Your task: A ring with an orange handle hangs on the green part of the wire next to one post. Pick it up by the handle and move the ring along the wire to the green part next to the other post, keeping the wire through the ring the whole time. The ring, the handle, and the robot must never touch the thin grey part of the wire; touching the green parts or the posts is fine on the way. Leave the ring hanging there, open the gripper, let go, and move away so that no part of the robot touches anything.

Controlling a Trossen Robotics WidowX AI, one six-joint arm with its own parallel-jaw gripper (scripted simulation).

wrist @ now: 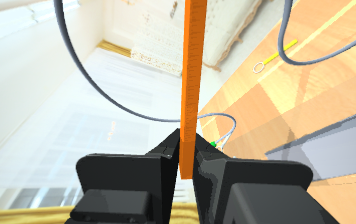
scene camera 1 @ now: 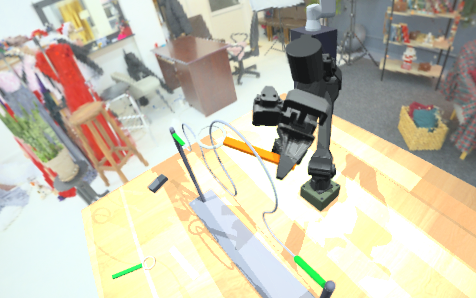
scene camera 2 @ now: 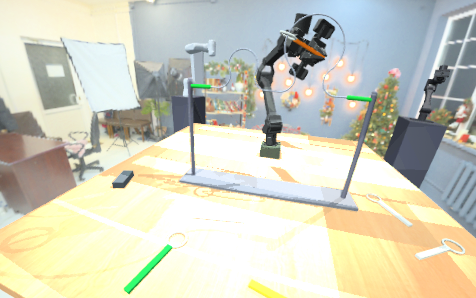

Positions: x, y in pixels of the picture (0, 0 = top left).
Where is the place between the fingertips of my gripper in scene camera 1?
279, 178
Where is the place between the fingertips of my gripper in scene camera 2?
At 325, 57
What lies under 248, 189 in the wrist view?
My gripper.
